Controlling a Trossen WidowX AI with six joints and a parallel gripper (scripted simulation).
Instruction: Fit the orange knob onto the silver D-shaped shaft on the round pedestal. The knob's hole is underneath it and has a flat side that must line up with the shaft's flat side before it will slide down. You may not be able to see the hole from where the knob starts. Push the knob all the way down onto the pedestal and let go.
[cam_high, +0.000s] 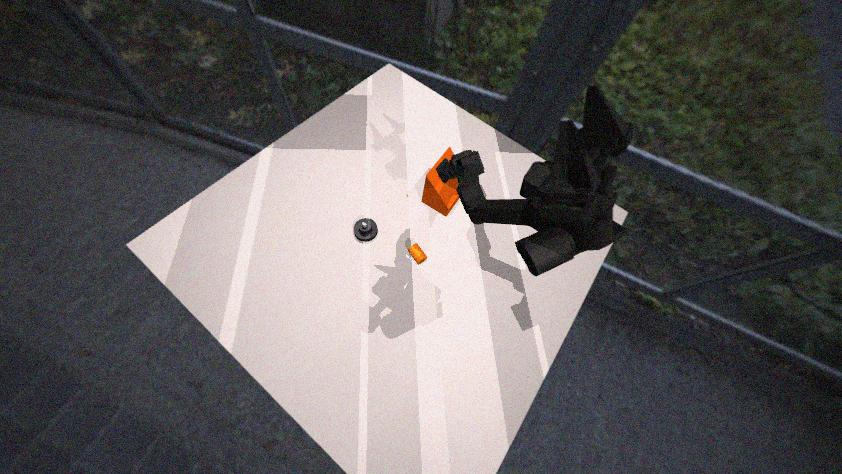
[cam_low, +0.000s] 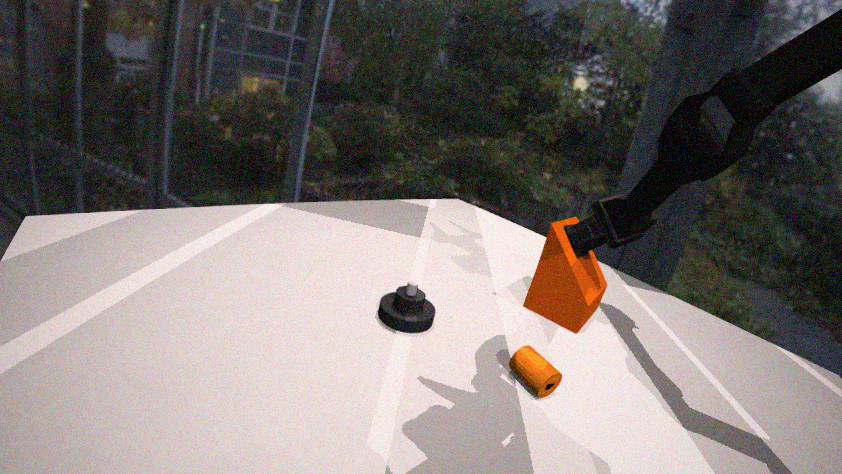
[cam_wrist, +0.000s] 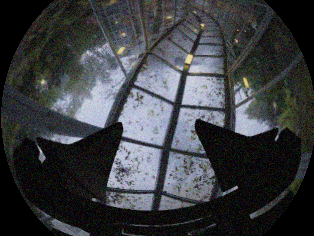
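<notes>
Right now my gripper tip is 700 mm above the orange knob, 160 mm to the left of it and 10 mm past it. From my gripper tip the other things lie so: pedestal 690 mm below, 350 mm to the right, 30 mm ahead.
</notes>
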